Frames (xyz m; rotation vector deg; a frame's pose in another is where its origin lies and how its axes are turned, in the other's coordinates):
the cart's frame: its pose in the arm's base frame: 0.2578 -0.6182 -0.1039 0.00 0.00 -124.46
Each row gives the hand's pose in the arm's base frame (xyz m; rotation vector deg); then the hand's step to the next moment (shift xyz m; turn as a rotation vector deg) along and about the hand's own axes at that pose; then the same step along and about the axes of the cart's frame.
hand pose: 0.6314 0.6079 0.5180 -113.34 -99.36 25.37
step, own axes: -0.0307 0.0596 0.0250 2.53 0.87 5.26
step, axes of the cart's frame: 0.0086 0.0447 -0.0552 -1.63 -3.15 -4.72
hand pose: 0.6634 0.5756 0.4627 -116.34 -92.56 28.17
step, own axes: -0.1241 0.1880 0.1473 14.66 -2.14 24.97
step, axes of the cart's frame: 0.0865 0.1049 -0.2323 -8.28 -20.64 -18.67
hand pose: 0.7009 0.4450 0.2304 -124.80 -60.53 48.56
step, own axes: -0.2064 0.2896 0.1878 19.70 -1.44 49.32
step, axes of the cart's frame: 0.2926 0.0727 -0.2662 -7.04 -38.29 -36.16
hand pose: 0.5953 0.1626 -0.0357 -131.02 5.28 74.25
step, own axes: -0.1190 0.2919 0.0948 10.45 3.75 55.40
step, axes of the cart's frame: 0.3195 -0.0549 -0.0569 2.21 -45.69 -33.16
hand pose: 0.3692 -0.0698 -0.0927 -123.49 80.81 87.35
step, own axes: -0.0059 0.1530 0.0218 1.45 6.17 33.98
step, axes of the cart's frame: 0.1289 -0.0685 0.0511 2.41 -31.08 -14.94
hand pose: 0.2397 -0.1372 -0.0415 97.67 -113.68 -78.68
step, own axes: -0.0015 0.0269 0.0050 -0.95 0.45 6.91
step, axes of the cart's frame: 0.0108 -0.0183 0.0174 -0.98 -6.18 -3.12
